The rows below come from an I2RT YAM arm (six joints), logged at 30 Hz.
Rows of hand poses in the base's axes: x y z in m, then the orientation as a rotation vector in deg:
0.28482 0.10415 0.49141 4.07 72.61 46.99
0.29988 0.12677 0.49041 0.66 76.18 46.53
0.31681 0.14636 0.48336 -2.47 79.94 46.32
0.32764 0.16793 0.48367 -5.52 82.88 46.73
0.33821 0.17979 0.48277 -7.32 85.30 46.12
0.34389 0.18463 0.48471 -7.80 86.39 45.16
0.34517 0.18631 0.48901 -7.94 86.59 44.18
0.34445 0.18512 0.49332 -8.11 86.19 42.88
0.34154 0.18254 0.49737 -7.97 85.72 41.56
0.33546 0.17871 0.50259 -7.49 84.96 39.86
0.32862 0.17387 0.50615 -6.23 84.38 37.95
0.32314 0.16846 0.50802 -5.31 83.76 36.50
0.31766 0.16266 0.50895 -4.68 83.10 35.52
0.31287 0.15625 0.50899 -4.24 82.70 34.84
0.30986 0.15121 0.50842 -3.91 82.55 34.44
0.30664 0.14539 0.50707 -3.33 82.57 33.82
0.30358 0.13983 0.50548 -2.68 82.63 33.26
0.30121 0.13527 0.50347 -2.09 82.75 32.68
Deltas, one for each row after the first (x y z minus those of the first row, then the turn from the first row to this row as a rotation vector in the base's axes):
0.01506 0.02262 -0.00100 -3.63 1.99 2.07
0.03199 0.04221 -0.00805 -6.96 4.33 4.25
0.04282 0.06378 -0.00774 -9.61 6.07 6.71
0.05339 0.07564 -0.00864 -11.81 7.64 7.67
0.05907 0.08048 -0.00670 -12.95 8.38 7.43
0.06035 0.08216 -0.00240 -13.62 8.42 6.83
0.05963 0.08097 0.00191 -14.31 7.86 5.89
0.05672 0.07839 0.00596 -14.79 7.34 4.76
0.05064 0.07456 0.01118 -15.18 6.63 3.10
0.04380 0.06972 0.01474 -15.22 6.31 0.92
0.03832 0.06431 0.01661 -15.23 5.91 -0.76
0.03284 0.05851 0.01754 -15.16 5.42 -1.95
0.02805 0.05210 0.01758 -15.12 5.14 -2.77
0.02504 0.04706 0.01701 -15.08 5.08 -3.27
0.02182 0.04124 0.01566 -15.04 5.23 -4.03
0.01876 0.03568 0.01407 -14.93 5.46 -4.77
0.01639 0.03112 0.01206 -14.89 5.72 -5.48

